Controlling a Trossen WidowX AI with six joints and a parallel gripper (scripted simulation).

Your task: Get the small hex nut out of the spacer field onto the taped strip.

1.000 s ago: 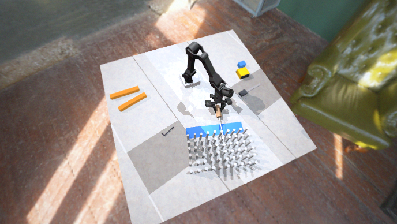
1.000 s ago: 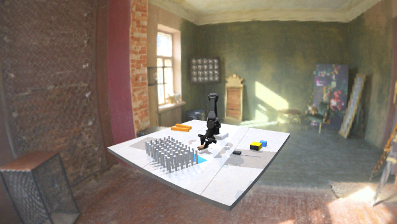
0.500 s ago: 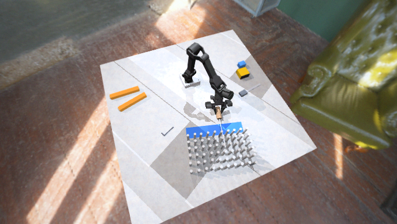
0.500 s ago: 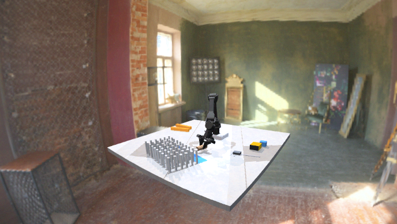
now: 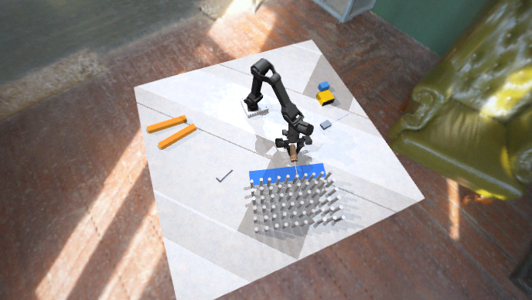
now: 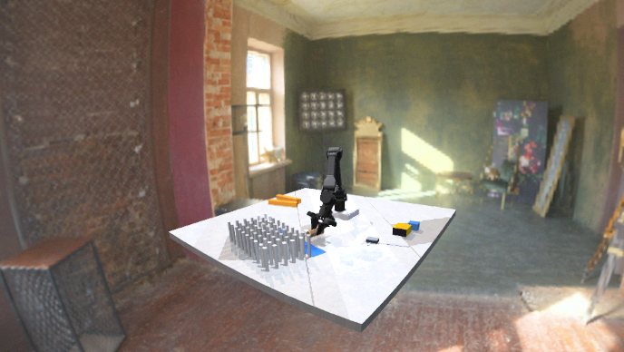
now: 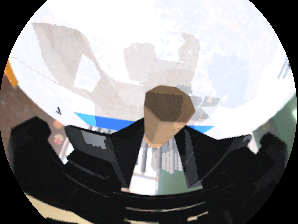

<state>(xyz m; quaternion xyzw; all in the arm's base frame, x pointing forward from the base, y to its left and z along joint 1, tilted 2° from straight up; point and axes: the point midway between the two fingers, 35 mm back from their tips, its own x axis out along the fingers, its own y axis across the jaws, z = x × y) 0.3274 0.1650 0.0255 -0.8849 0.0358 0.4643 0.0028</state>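
The blue taped strip is 9 cm ahead of my gripper tip, 5 cm to the right of it and 3 cm below it. From my gripper tip the other things lie so: dark L-shaped hook 39 cm to the right, 5 cm ahead, 2 cm below; then blue block 44 cm behind, 32 cm to the left, 1 cm below.
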